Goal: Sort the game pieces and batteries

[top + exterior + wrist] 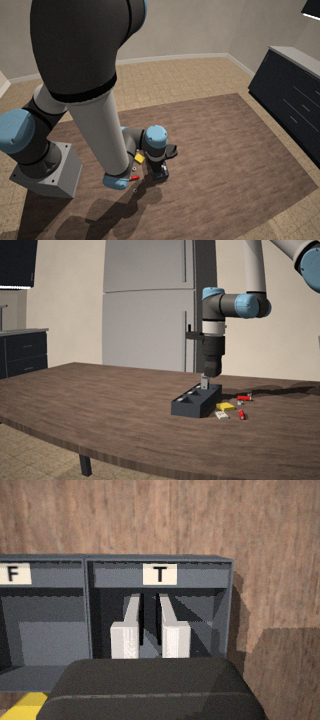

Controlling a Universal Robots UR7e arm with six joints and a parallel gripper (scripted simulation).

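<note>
My hand is 80 mm to the right of the dark three-compartment bin and 20 mm above it. Round my hand: white domino (170 mm to the left, 90 mm behind, 30 mm below); battery (140 mm behind, 30 mm below, 10 mm to the right); yellow block (100 mm to the left, 90 mm behind, 30 mm below).
</note>
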